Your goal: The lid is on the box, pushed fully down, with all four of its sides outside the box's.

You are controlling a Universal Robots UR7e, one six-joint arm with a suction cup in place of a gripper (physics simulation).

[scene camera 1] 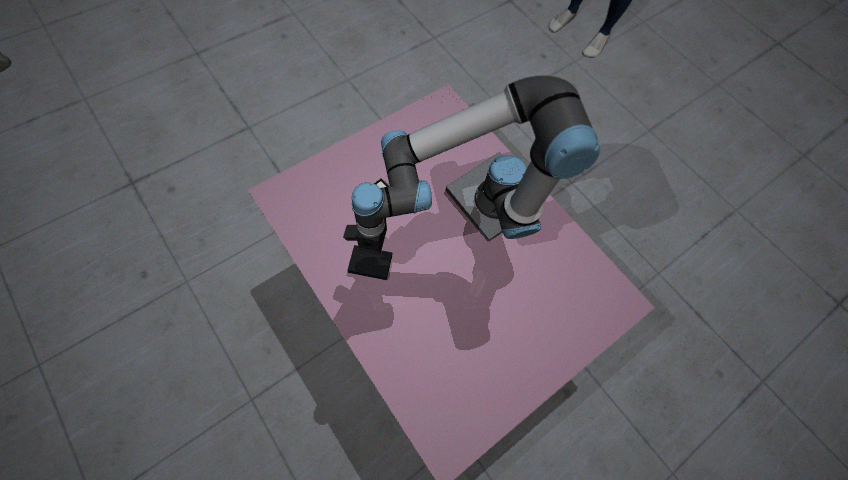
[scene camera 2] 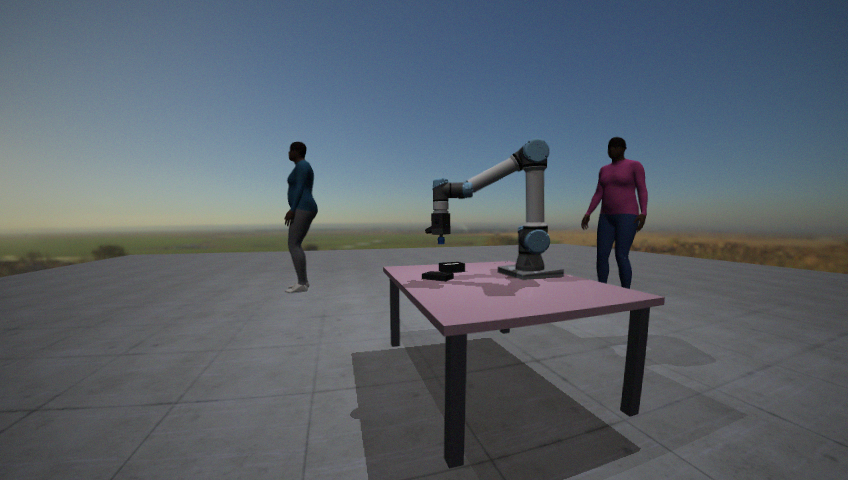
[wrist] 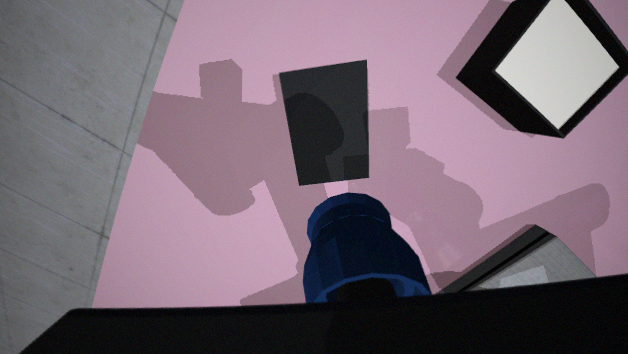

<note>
I see my suction cup point(wrist: 351, 235) and a black lid point(scene camera 1: 362, 263).
The black lid shows as well in the wrist view point(wrist: 326, 107).
</note>
